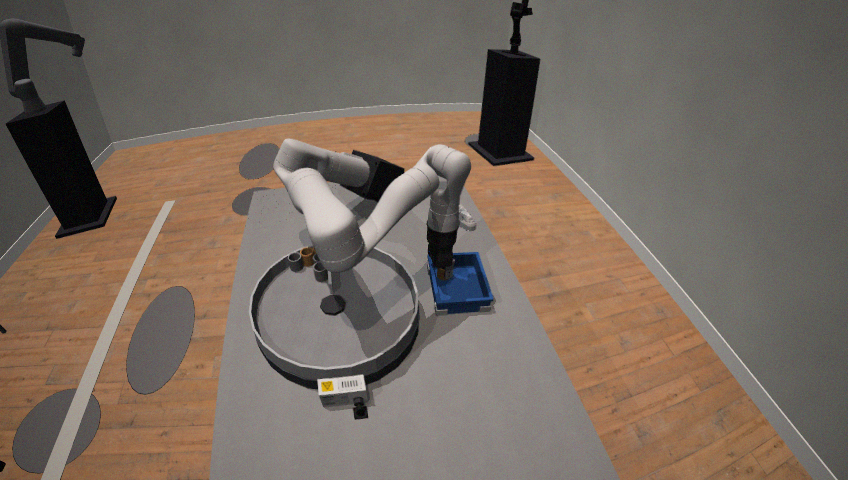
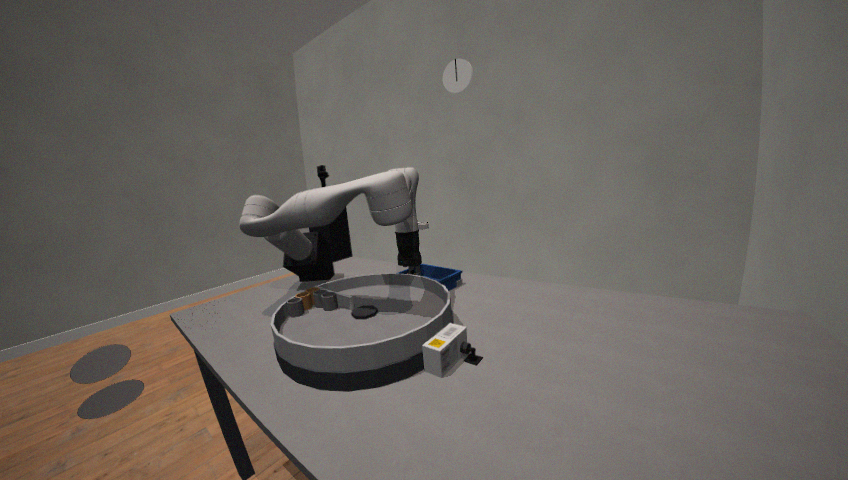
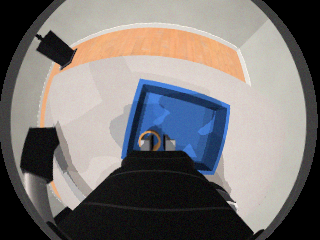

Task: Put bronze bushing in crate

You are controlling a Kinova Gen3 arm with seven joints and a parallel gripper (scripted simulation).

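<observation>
Now: hand 4 cm short of the blue crate, 2 cm to the right of it and 2 cm above it. The rest, counted from my hand: round grey turning table: 33 cm to the right, 3 cm ahead, 1 cm above.
</observation>
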